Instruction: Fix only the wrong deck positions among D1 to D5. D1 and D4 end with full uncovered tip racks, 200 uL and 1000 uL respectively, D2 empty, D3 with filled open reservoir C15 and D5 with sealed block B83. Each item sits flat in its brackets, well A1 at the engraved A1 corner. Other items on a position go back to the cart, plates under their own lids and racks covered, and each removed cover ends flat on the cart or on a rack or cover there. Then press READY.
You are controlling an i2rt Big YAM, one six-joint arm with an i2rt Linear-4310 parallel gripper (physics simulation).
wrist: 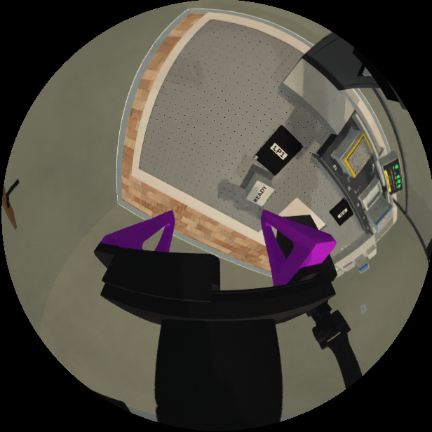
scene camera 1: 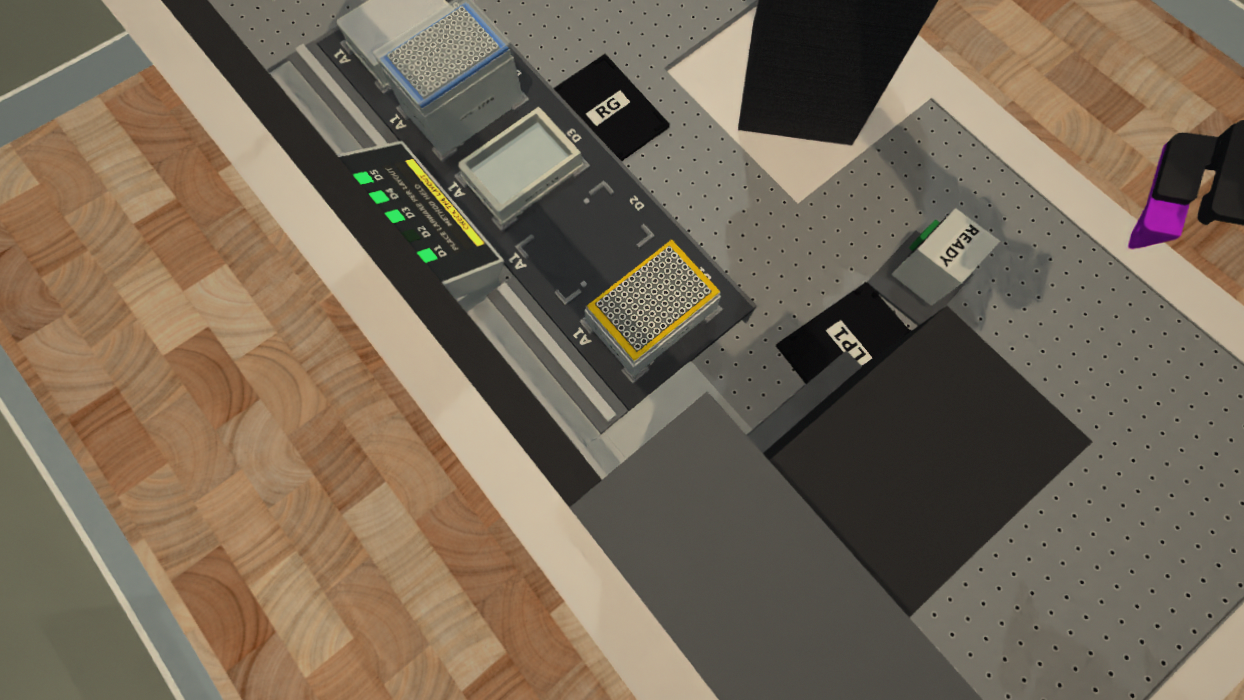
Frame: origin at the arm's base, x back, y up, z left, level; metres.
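Seen in the pictures: gripper, fingertip midpoint: (scene camera 1: pixel 1214 257).
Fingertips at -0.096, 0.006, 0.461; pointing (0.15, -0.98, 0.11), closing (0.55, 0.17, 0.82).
Note:
Offsets run from my fingertips to a thing's top centre, as dx, dy, dz. "spot": to the spot under its first point.
My gripper (wrist: pixel 217 214) is open and empty, high above the table's edge; one purple finger shows at the right in the scene view. The READY box {+0.031, -0.237, -0.125} (scene camera 1: pixel 946 258) (wrist: pixel 259 189) stands on the table, with green on its side. An uncovered yellow-rimmed tip rack {-0.294, -0.217, -0.260} (scene camera 1: pixel 654 298) (wrist: pixel 359 156) sits on D1. D2 is empty. A pale open reservoir {-0.320, -0.250, -0.507} (scene camera 1: pixel 521 165) (wrist: pixel 371 195) sits on D3. An uncovered blue-rimmed tip rack {-0.333, -0.178, -0.630} (scene camera 1: pixel 446 53) (wrist: pixel 384 219) is on D4. A pale block {-0.346, -0.240, -0.753} (scene camera 1: pixel 363 27) on D5 is partly hidden behind it. Labels C15 and B83 are not readable.
The status panel {spot: -0.452, -0.217, -0.479} (scene camera 1: pixel 426 217) (wrist: pixel 392 175) shows green lights for D1, D3, D4 and D5. Black pads LP1 {-0.100, -0.321, -0.107} (scene camera 1: pixel 809 343) (wrist: pixel 287 140) and RG {-0.160, -0.329, -0.556} (scene camera 1: pixel 639 128) (wrist: pixel 342 212) lie on the table. A dark box {spot: -0.345, +0.199, -0.030} (scene camera 1: pixel 930 452) stands beside LP1. A black column (scene camera 1: pixel 826 69) rises at the back.

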